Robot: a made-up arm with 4 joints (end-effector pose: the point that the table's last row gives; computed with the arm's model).
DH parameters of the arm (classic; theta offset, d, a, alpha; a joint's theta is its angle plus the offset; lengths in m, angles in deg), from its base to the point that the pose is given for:
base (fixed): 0 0.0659 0 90
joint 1: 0 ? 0.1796 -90
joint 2: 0 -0.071 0.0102 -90
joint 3: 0 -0.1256 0.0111 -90
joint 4: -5.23 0 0.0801 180
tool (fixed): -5.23 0.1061 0 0
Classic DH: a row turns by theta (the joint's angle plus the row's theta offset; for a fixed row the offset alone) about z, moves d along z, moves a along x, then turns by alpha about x.
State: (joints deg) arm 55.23 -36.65 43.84 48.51
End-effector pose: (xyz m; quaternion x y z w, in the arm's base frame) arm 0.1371 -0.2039 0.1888 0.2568 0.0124 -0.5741 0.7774
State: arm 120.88 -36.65 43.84 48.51
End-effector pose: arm -0.0554 -0.2039 0.2415 0.5270 -0.4110 -0.3432 0.6600
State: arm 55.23 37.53 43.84 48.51
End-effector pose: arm 0.2606 -0.0409 0.3666 -0.1845 -0.1862 -0.1967 0.9448
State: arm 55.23 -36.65 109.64 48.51
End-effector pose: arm 0.2220 -0.1758 0.0840 0.1059 0.5237 -0.3846 0.7527
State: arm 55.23 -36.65 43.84 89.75
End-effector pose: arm 0.0831 -0.2020 0.1726 0.2360 0.1020 -0.8111 0.5254
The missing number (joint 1, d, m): -0.0208
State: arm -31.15 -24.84 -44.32 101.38
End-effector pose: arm 0.0351 -0.1394 0.0525 0.0033 -0.1728 -0.8584 0.4830
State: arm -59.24 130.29 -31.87 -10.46
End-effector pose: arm 0.1792 0.1102 -0.1068 0.6542 0.0400 0.6699 0.3488
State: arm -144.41 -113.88 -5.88 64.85
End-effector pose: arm 0.0386 0.0533 0.0445 -0.9573 -0.0037 -0.2849 0.0478
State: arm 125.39 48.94 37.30 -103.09
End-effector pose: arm -0.1676 0.0360 0.2640 -0.7502 -0.0728 0.5511 0.3581
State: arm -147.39 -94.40 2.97 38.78
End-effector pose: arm 0.0141 -0.0593 0.0382 -0.8771 0.3876 -0.2692 0.0895
